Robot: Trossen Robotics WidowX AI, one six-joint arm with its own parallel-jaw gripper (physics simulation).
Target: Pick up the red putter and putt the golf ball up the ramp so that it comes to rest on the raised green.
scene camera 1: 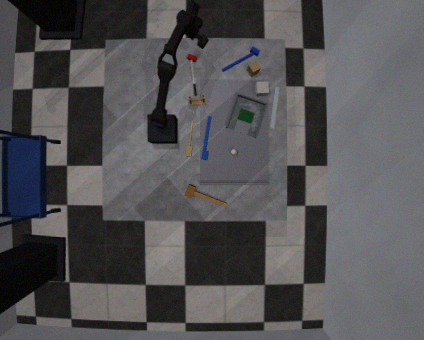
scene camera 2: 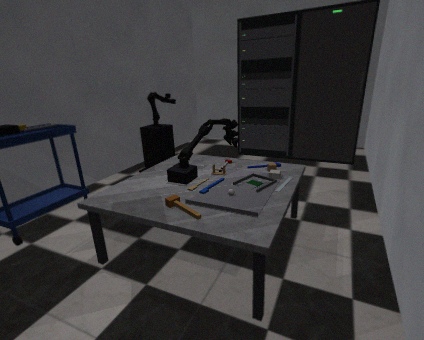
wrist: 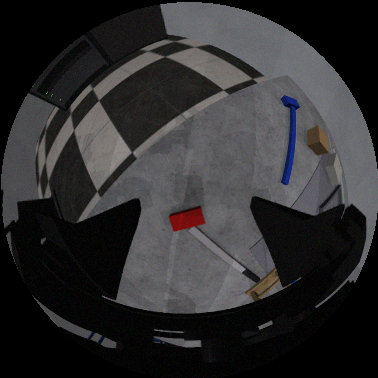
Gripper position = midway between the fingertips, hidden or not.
My gripper (wrist: 197, 203) is open and holds nothing. Further things: a grey putting mat (wrist: 318, 188).
